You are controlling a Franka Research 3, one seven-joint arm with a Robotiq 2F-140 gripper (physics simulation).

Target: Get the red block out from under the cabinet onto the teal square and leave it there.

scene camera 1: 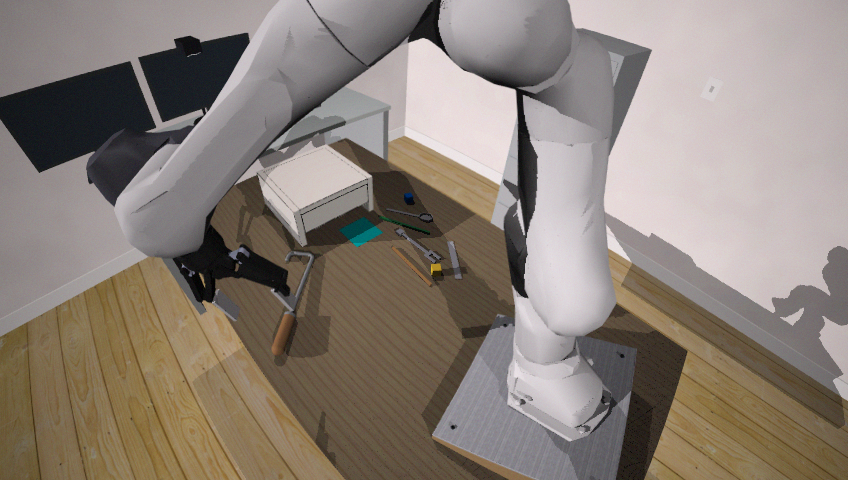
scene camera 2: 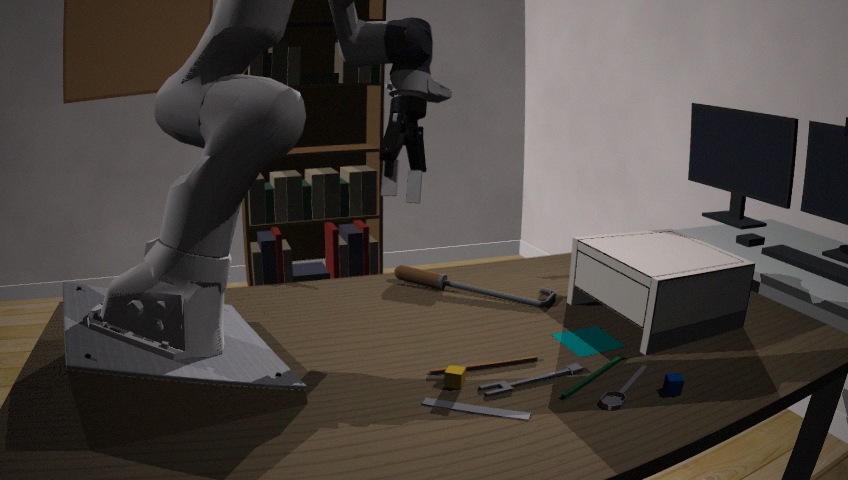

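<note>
The red block does not show in either view; the space under the white cabinet [scene camera 1: 318,173] [scene camera 2: 663,254] is mostly hidden. The teal square [scene camera 1: 360,231] [scene camera 2: 587,340] lies flat on the table in front of the cabinet, with nothing on it. A hooked metal rod with a wooden handle [scene camera 1: 283,334] [scene camera 2: 419,277] lies on the table, its hooked end near the cabinet's front corner. My gripper [scene camera 1: 255,303] [scene camera 2: 401,187] is open and empty, fingers pointing down, high above the table near the handle side.
An orange stick [scene camera 1: 411,265] [scene camera 2: 505,363], a yellow block [scene camera 1: 436,270] [scene camera 2: 455,377], a forked tool [scene camera 1: 418,243] [scene camera 2: 535,378], a flat grey strip [scene camera 1: 454,259] [scene camera 2: 476,409], a green stick [scene camera 1: 410,226] [scene camera 2: 592,377], a ring-ended tool [scene camera 1: 425,217] [scene camera 2: 612,400] and a blue block [scene camera 1: 408,198] [scene camera 2: 673,384] lie on the table.
</note>
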